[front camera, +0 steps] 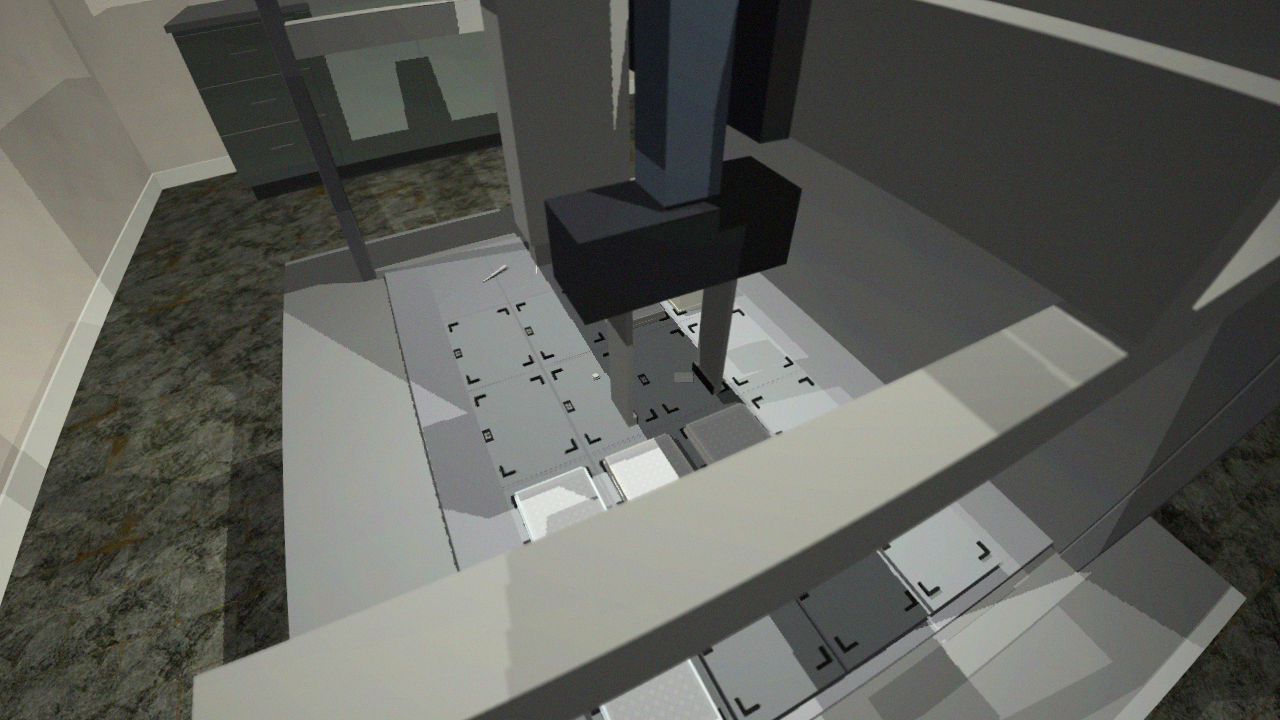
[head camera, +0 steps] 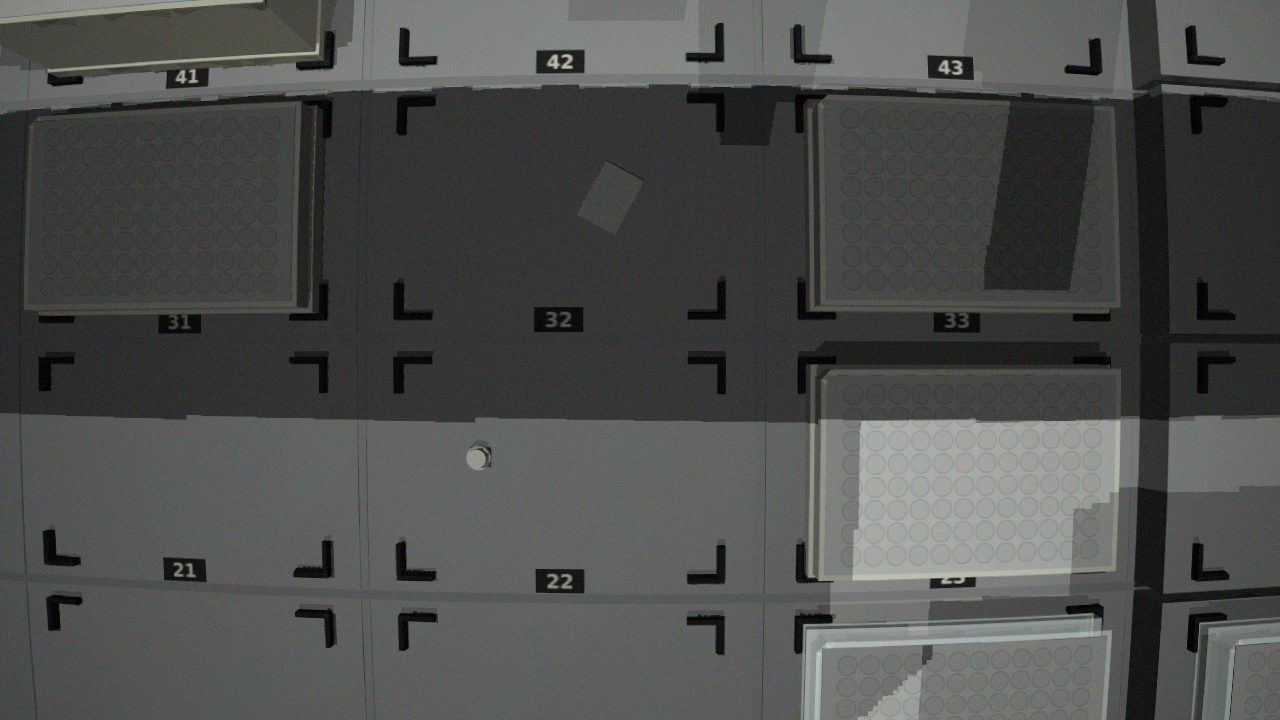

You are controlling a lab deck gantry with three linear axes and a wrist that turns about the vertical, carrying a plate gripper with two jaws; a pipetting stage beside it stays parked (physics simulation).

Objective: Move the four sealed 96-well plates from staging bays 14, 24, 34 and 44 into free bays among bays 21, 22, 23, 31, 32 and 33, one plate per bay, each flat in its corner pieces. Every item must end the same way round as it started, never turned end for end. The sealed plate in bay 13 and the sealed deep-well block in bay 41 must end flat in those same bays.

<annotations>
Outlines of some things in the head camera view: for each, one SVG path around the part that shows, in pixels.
A small flat piece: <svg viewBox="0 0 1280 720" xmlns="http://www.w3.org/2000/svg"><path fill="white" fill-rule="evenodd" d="M605 161L576 215L616 235L645 181Z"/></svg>
</annotations>
